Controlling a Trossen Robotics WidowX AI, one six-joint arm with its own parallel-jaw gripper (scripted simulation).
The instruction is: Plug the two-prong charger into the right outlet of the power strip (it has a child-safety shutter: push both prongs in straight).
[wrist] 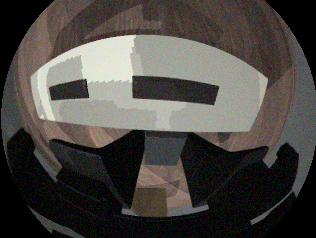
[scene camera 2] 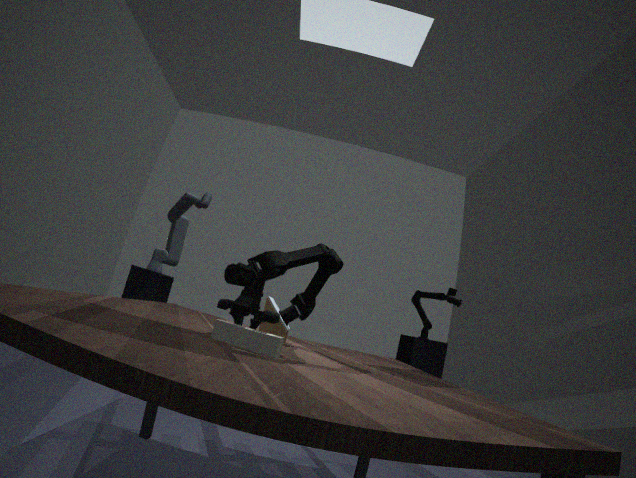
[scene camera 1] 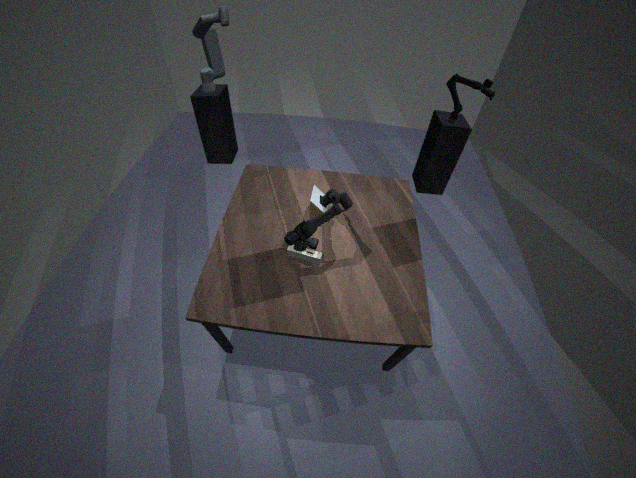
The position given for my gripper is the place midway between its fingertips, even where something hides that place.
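Note:
I can see my own gripper [scene camera 2: 242, 338], and in the wrist view the gripper is there for me as well, at [wrist: 162, 128].

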